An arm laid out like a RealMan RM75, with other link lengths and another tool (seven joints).
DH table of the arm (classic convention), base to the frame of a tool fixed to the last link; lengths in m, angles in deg. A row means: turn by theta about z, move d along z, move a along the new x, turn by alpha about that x. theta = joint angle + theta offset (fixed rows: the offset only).
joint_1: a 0  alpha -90  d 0.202  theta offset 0
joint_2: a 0  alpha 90  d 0  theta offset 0
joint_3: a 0  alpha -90  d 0.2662  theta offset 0
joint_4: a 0  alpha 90  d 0  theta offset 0
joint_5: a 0  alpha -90  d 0.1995  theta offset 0
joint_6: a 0  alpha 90  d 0  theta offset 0
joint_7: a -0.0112  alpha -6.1  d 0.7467  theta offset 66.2
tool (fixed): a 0  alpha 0  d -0.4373  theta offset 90
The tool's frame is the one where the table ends.
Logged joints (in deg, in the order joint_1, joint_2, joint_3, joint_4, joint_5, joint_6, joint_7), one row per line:
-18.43, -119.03, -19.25, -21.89, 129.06, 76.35, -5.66
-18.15, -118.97, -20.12, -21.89, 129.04, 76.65, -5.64
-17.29, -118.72, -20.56, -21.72, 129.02, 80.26, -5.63
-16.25, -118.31, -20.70, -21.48, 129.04, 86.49, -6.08
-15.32, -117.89, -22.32, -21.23, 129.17, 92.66, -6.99
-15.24, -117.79, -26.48, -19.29, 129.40, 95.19, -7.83
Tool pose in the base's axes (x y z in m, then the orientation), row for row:
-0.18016, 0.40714, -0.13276, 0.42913, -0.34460, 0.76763, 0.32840
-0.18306, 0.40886, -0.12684, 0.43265, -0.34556, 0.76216, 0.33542
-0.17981, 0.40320, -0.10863, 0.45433, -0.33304, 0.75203, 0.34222
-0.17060, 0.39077, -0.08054, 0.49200, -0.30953, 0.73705, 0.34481
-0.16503, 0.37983, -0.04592, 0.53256, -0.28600, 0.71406, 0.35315
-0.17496, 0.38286, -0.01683, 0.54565, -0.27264, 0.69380, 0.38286
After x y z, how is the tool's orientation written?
As a quaternion, w x y z.
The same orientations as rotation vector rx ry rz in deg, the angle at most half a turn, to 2 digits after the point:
-49.28, 109.78, 46.97
-49.34, 108.82, 47.89
-47.09, 106.33, 48.39
-43.04, 102.49, 47.95
-39.08, 97.56, 48.25
-37.04, 94.27, 52.02

